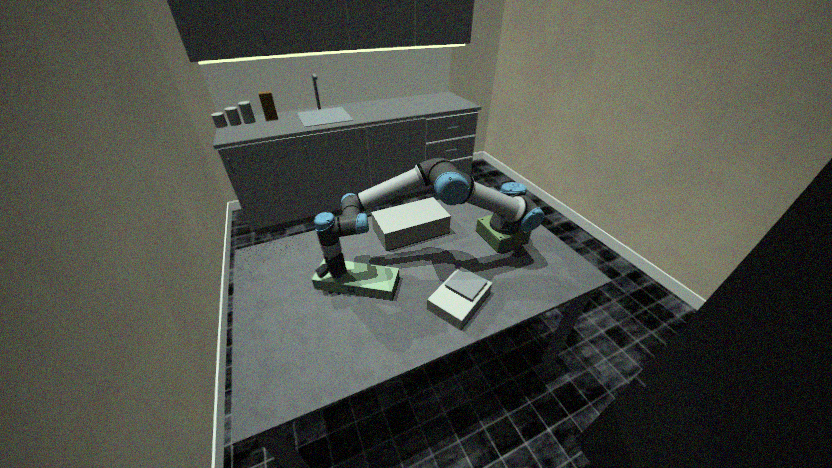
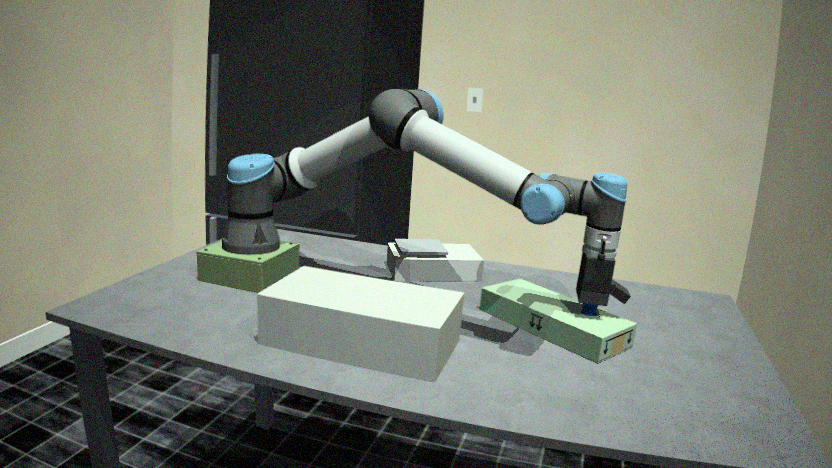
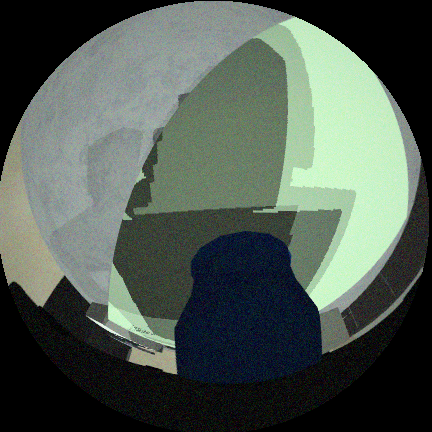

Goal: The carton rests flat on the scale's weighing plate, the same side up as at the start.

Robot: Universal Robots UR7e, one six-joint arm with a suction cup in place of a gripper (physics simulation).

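Pixels of known places: hand, tool point: (image 1: 338,277) (image 2: 587,318) (image 3: 237,252); arm's base, link origin: (image 1: 504,225) (image 2: 250,246).
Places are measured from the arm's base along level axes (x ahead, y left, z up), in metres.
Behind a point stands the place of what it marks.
Observation:
The carton (image 1: 372,279) @(y -0.023, x 0.724, z -0.023 m) (image 2: 546,314) @(y -0.153, x 0.745, z -0.023 m) (image 3: 345,110) is a long, low pale green box on the table, with down-pointing black arrows on its side and an orange patch on its end. Its underside is hidden. My gripper (image 1: 336,274) @(y -0.117, x 0.839, z -0.034 m) (image 2: 589,311) (image 3: 241,250), a dark blue suction cup, is pressed on the carton's top near the end farther from the scale and is shut on it. The scale (image 1: 452,307) @(y 0.270, x 0.524, z -0.018 m) (image 2: 465,268) @(y 0.170, x 0.539, z -0.042 m) is a white block, apart from the carton, with a grey weighing plate (image 1: 467,284) @(y 0.218, x 0.412, z -0.002 m) (image 2: 421,247) @(y 0.184, x 0.414, z -0.002 m); no carton is on the plate.
A large white box (image 1: 411,218) @(y -0.258, x 0.396, z 0.027 m) (image 2: 357,317) @(y -0.397, x 0.396, z 0.020 m) stands between my green base block (image 1: 496,237) @(y 0.052, x 0.103, z -0.001 m) (image 2: 244,270) @(y -0.108, x 0.033, z -0.027 m) and the carton's side of the table (image 1: 302,355) @(y 0.134, x 1.073, z -0.079 m) (image 2: 669,401) @(y -0.387, x 0.980, z -0.079 m). A kitchen counter (image 1: 401,113) runs along the wall.

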